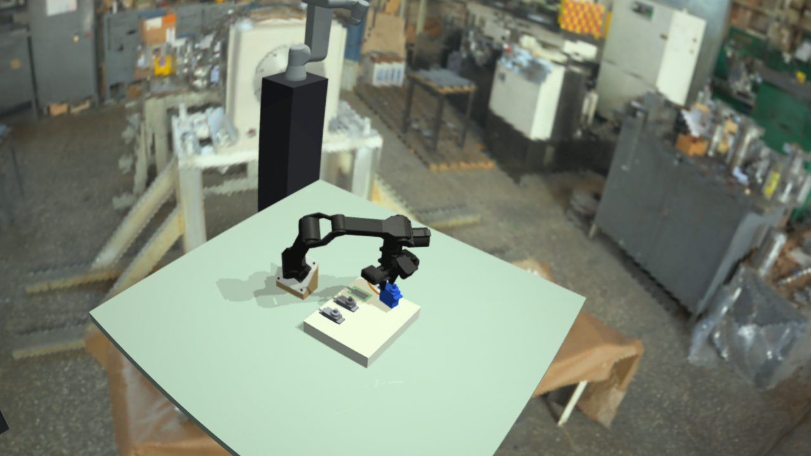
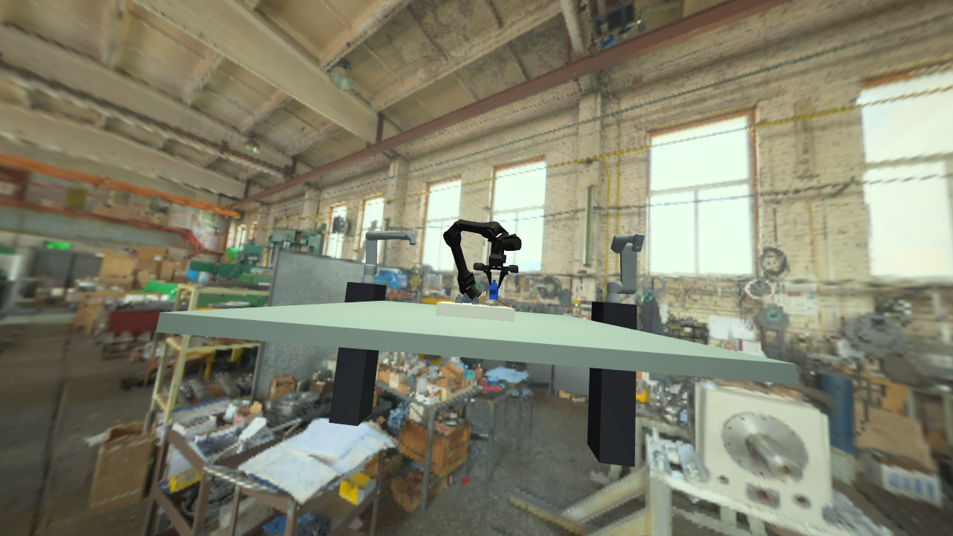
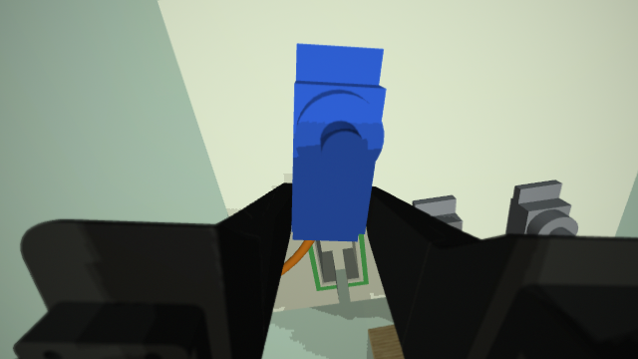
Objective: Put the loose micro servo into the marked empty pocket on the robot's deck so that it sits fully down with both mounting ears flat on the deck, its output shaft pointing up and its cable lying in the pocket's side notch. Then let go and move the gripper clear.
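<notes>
Now: gripper tip 20 mm short of the deck, 70 mm to the left of it and 100 mm above it.
</notes>
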